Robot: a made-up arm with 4 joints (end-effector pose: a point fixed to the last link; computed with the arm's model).
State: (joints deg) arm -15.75 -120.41 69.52 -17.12
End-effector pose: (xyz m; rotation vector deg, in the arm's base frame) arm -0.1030 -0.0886 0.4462 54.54 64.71 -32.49
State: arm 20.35 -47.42 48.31 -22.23
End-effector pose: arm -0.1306 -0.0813 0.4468 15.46 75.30 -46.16
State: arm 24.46 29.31 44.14 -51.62
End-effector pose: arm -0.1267 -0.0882 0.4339 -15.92 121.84 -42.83
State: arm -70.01 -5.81 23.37 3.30
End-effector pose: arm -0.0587 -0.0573 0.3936 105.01 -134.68 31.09
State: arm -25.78 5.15 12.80 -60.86
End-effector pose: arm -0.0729 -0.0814 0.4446 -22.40 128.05 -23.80
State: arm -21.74 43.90 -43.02 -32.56
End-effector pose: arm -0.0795 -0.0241 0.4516 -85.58 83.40 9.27
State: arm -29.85 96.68 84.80 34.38
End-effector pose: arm -0.1353 -0.0766 0.4590 85.39 -23.83 -26.25
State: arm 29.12 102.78 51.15 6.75
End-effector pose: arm -0.1561 -0.0717 0.4003 113.55 -85.44 37.01
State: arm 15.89 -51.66 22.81 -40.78
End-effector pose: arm -0.1410 -0.0819 0.4600 15.83 50.02 -40.67
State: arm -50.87 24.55 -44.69 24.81
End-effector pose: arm -0.0775 -0.0154 0.4259 -117.20 46.87 -20.09
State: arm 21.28 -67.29 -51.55 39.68
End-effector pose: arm -0.1412 -0.0213 0.4627 17.97 -34.94 -143.44
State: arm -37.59 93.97 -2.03 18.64
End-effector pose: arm -0.1188 -0.0351 0.4295 148.99 -66.98 -57.56
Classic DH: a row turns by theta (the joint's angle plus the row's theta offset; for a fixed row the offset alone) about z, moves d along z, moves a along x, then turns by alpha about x. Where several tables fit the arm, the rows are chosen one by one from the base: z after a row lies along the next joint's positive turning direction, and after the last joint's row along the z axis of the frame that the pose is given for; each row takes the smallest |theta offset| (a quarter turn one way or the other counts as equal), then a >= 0, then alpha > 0; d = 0 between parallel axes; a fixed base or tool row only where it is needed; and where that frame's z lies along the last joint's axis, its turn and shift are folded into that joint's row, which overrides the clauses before.
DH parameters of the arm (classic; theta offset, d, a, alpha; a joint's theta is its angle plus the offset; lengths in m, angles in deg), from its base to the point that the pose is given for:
base (fixed): -1.25 0.3848 -0.1113 85.24
joint 1: 30.29 0.1828 0.0128 -155.6
joint 2: 5.88 0.1387 -0.0108 -72
joint 3: -72 -0.005 -0.0227 107.42
joint 4: 5.82 0 0.0361 180
tool (fixed): 146.31 0.0415 0 0

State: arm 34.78 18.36 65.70 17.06
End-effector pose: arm -0.1294 -0.0641 0.4022 -66.30 118.79 -77.93
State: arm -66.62 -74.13 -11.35 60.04
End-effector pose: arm -0.0315 -0.0540 0.4034 -103.19 42.35 -136.17
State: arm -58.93 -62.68 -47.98 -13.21
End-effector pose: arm -0.0552 -0.0289 0.4562 -61.68 37.84 -73.97
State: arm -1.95 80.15 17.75 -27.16
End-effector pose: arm -0.1101 -0.0547 0.4160 114.97 -134.73 14.61
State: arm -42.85 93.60 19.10 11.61
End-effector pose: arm -0.1163 -0.0477 0.4259 124.16 -64.01 -49.62
